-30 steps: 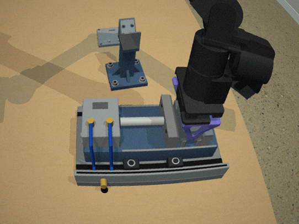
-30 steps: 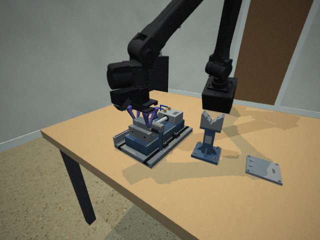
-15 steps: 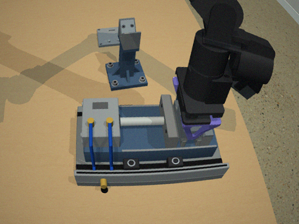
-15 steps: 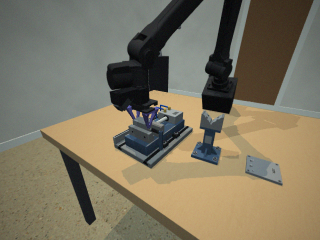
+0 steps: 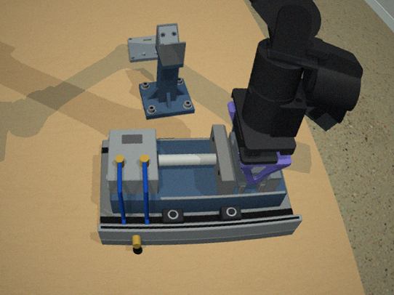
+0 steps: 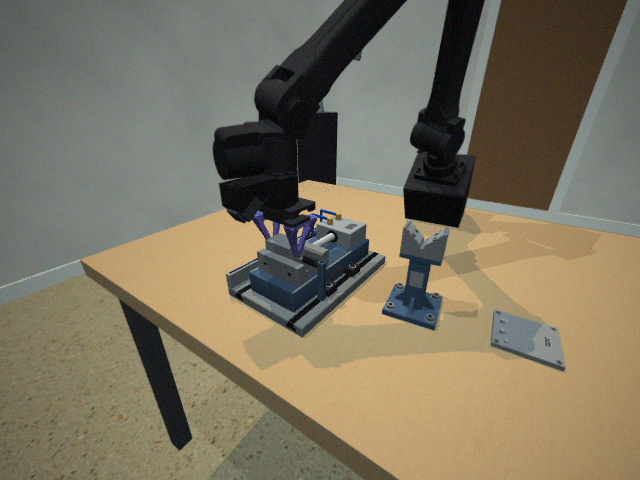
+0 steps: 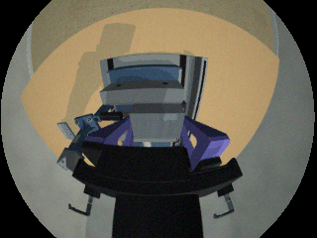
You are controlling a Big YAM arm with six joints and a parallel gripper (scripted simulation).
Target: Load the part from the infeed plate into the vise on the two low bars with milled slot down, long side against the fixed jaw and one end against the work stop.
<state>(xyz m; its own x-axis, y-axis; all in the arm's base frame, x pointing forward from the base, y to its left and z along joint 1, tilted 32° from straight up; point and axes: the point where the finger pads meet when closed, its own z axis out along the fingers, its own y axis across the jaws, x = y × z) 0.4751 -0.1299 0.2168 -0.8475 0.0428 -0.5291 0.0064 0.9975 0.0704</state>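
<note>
Right now the grey part is 10 mm below my hand. Round my hand: fixed jaw (30 mm ahead, 20 mm to the left, 20 mm below); then black work stop (70 mm to the left, 10 mm below); then moving jaw (30 mm behind, 20 mm to the left, 20 mm below).
</note>
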